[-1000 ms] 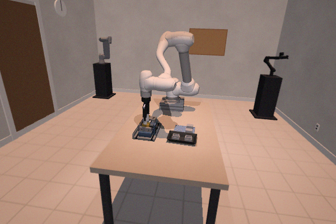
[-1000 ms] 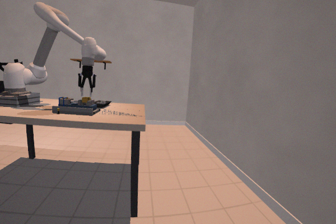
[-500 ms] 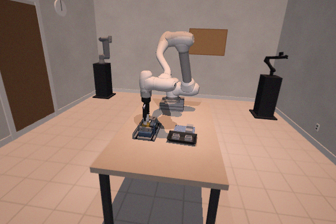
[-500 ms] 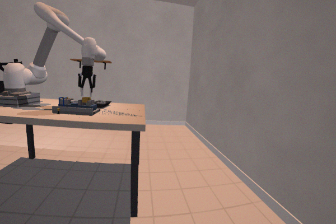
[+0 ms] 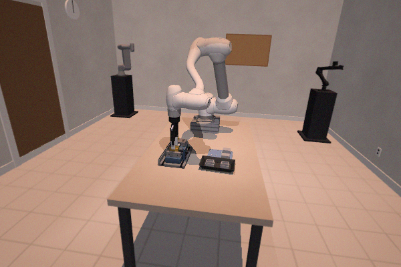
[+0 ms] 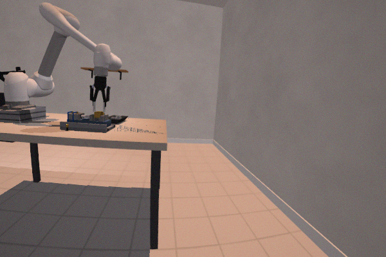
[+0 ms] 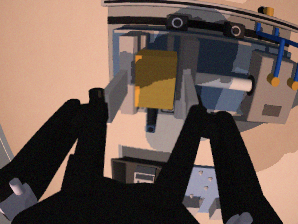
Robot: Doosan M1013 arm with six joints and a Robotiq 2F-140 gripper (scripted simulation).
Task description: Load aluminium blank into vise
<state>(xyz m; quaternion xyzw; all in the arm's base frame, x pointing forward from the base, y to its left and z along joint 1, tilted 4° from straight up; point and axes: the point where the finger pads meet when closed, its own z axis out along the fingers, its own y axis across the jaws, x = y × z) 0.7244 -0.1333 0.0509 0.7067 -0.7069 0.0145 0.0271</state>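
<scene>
My gripper is now 50 mm above the brass blank. Round my hand: vise (70 mm behind, 110 mm below); piston rod (90 mm behind, 70 mm below); vise plate (150 mm behind, 320 mm to the left, 140 mm below).
</scene>
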